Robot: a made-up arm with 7 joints.
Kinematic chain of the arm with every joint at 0, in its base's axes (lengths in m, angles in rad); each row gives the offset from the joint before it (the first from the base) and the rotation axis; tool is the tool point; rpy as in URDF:
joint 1: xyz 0 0 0.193 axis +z
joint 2: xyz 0 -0.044 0.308 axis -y
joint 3: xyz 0 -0.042 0.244 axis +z
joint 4: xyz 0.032 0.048 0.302 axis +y
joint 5: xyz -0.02 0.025 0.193 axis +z
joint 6: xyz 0 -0.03 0.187 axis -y
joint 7: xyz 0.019 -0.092 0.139 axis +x
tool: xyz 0 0 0 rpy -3.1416 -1.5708 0
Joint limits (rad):
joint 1: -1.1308..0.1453
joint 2: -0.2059..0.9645
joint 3: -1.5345..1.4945
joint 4: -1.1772..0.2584
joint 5: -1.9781..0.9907
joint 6: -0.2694..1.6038
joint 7: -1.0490..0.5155
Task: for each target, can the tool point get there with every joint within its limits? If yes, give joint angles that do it. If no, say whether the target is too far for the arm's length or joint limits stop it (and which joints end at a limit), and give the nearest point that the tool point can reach.
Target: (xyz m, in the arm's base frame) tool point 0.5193 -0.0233 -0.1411
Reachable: no: joint limits stop it (at a limit: joint 1, joint 2, joint 4, joint 6) | nearest point -0.0061 0.6116 0.5904 | short by 1.102 m
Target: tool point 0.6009 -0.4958 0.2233
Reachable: no: joint limits stop it (at a limit: joint 1, joint 2, joint 3, joint 4, joint 6) | nearest point 0.4079 -0.1302 1.0036 | short by 0.883 m
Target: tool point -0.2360 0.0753 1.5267
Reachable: yes | joints -0.9516 0.1649 -0.3951 -0.0649 0.6782 0.6875 0.0021
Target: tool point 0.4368 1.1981 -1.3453
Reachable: no: too far | nearest point -0.1941 0.7260 0.4671 | short by 1.976 m
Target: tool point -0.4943 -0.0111 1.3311
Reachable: yes | joints -0.1678 0.1708 -0.0015 -0.5179 -0.3833 0.7954 -0.0772
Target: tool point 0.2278 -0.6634 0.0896
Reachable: no: joint limits stop it (at a limit: joint 1, joint 2, joint 4, joint 6) | nearest point -0.4397 -0.5393 0.6521 | short by 0.882 m
